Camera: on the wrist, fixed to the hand. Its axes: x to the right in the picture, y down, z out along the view.
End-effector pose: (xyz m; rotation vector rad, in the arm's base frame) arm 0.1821 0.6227 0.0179 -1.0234 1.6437 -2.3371
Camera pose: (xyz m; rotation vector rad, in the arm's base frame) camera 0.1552 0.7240 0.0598 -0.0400 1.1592 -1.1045
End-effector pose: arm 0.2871 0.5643 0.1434 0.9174 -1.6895 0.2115
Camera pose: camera 0.3998 0.5696 0.1466 -0.3838 -2.4932 1.2659
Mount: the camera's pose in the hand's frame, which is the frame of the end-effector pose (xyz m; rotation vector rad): -0.0053 -0.0702 -0.0882 0.2260 -0.4355 1.4990
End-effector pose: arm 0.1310 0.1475 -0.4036 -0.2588 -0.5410 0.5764
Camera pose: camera 0.2072 0.0802 -0.4525 -0.2960 -0.6303 2.1717
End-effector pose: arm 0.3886 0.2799 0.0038 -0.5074 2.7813 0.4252
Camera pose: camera 0.4007 0.1893 0.0700 1.5840 2.1858 0.3767
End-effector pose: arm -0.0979 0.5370 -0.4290 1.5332 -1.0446 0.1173
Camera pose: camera -0.0134 0.6051 -0.4599 0.6402 -2.4044 0.9764
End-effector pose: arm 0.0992 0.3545 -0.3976 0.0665 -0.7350 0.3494
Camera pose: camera 0.1760 0.3029 -0.4623 -0.2255 -1.0741 1.8925
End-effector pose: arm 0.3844 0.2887 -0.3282 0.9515 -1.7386 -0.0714
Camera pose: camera 0.4968 0.2794 -0.3311 -0.4474 -2.4818 0.9498
